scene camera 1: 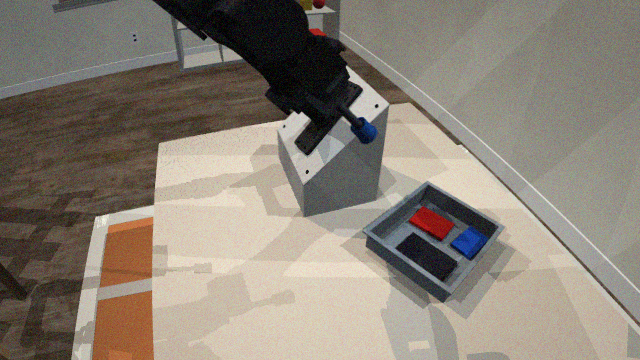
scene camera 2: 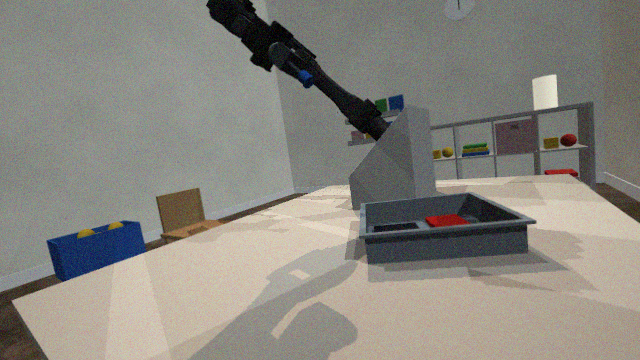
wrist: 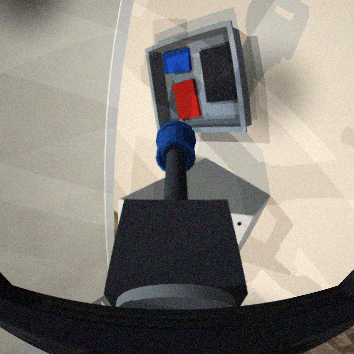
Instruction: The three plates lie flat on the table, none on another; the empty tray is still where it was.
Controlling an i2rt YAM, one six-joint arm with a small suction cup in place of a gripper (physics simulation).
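Frame: origin at the arm's base, x ahead, y left, z up, level; millimetres.
Seen in the pictures: hand, tool point: (scene camera 1: 368,135) (scene camera 2: 309,82) (wrist: 175,138); arm's base, link origin: (scene camera 1: 329,117) (scene camera 2: 390,139).
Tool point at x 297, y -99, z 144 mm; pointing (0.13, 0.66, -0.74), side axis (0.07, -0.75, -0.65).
Offsets run from my tool point to a thing's top centre. Level surfaces: height alone.
The grey tray @[207 mm left, 12 mm ahead, 282 mm down] (scene camera 1: 406,266) (scene camera 2: 450,245) (wrist: 239,80) stands on the table. Three plates lie flat on its floor, apart, none on another: a black plate @[156 mm left, 38 mm ahead, 319 mm down] (scene camera 1: 427,256) (scene camera 2: 396,227) (wrist: 218,73), the largest; a red plate @[241 mm left, 37 mm back, 320 mm down] (scene camera 1: 431,223) (scene camera 2: 446,220) (wrist: 186,99); and a small blue plate @[284 mm left, 56 mm ahead, 320 mm down] (scene camera 1: 469,242) (wrist: 177,60). The tray's front wall hides the blue plate in scene camera 2. My gripper, a blue suction cup (scene camera 1: 364,131) (scene camera 2: 305,79) (wrist: 175,142), is empty and hangs high above the table, away from the tray. Nothing hangs from it.
The grey wedge-shaped arm base (scene camera 1: 340,175) (scene camera 2: 390,170) (wrist: 210,185) stands beside the tray on the pale table @[332 mm down] (scene camera 1: 225,240) (scene camera 2: 210,280) (wrist: 310,200). A wall runs along one table side. A blue box (scene camera 2: 100,252) and a wooden chair (scene camera 2: 180,210) stand beyond the table.
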